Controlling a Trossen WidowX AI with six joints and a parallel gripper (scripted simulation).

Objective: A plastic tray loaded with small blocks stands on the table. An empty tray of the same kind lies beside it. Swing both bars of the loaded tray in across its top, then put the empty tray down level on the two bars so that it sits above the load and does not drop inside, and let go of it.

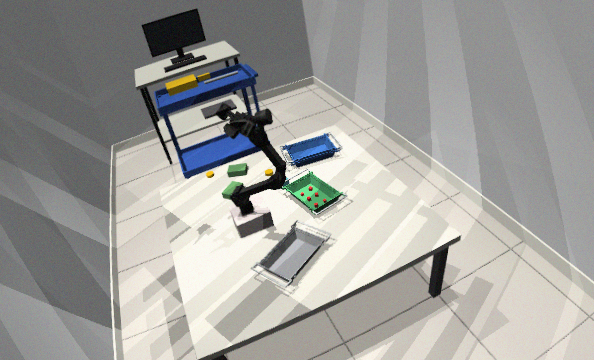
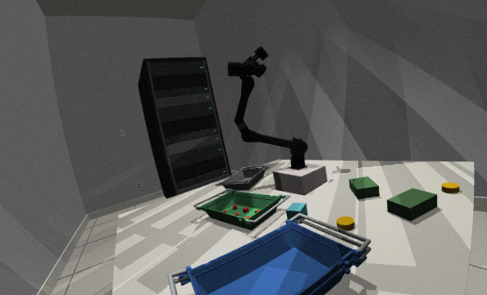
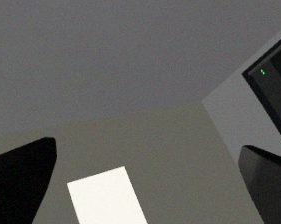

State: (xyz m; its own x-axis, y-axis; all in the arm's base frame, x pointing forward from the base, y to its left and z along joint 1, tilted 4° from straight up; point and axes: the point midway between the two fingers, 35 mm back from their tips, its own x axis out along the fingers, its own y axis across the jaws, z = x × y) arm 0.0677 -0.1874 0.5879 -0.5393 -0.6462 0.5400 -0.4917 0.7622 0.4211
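Now: gripper tip 220 mm short of the teal cube, 410 mm to the right of it and 690 mm above it. From my gripper tip the other things lie so: grey tray: 120 mm ahead, 170 mm to the right, 670 mm below.
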